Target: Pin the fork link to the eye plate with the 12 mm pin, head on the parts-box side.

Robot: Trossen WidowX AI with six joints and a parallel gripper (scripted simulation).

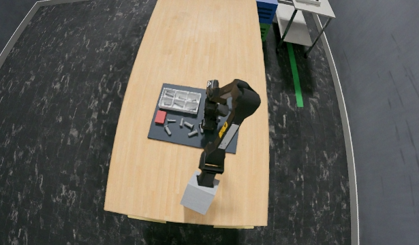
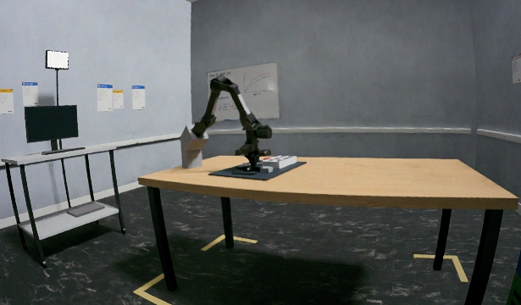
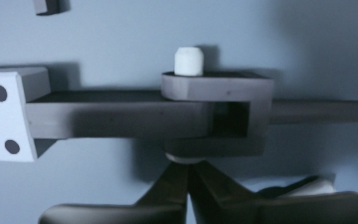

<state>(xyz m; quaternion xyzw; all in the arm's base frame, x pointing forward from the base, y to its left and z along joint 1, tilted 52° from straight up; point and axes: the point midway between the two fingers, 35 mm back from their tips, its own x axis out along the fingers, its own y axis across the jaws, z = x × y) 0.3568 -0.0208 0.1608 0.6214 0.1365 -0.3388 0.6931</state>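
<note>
Now: hand 3 cm to the left of the eye plate and 3 cm above it. The rest, counted from my hand: long dark bar (11 cm to the right, 3 cm below); pin (5 cm behind, 5 cm to the left, 3 cm below); dark mat (2 cm ahead, 7 cm to the left, 4 cm below).
</note>
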